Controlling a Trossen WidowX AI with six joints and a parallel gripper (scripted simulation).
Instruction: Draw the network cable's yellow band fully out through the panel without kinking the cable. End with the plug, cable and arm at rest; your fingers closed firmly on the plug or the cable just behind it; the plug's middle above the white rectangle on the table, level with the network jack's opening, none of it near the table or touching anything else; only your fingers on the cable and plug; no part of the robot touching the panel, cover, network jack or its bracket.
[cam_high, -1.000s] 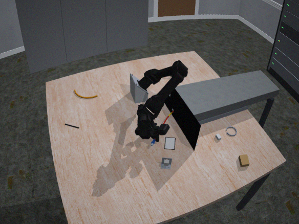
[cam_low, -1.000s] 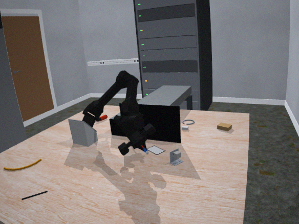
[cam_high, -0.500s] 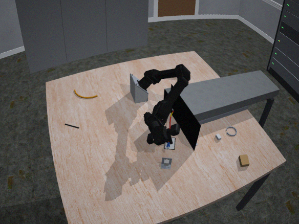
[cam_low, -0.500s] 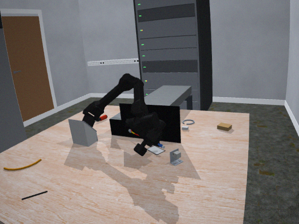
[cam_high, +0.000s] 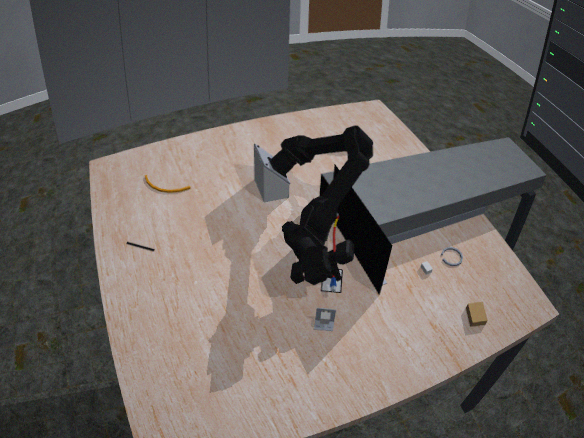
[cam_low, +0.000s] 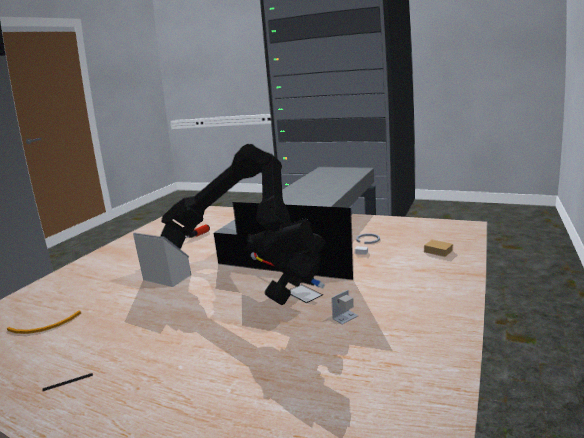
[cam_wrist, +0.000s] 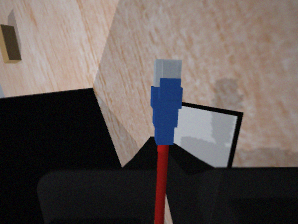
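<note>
Right now the white rectangle is 50 mm below my hand, 10 mm to the left of it and 10 mm behind it. Round my hand: network jack 130 mm ahead, 70 mm to the right, 10 mm below; then blue plug 30 mm ahead, 10 mm to the right; then white block 290 mm to the left, 60 mm ahead, 40 mm below.
</note>
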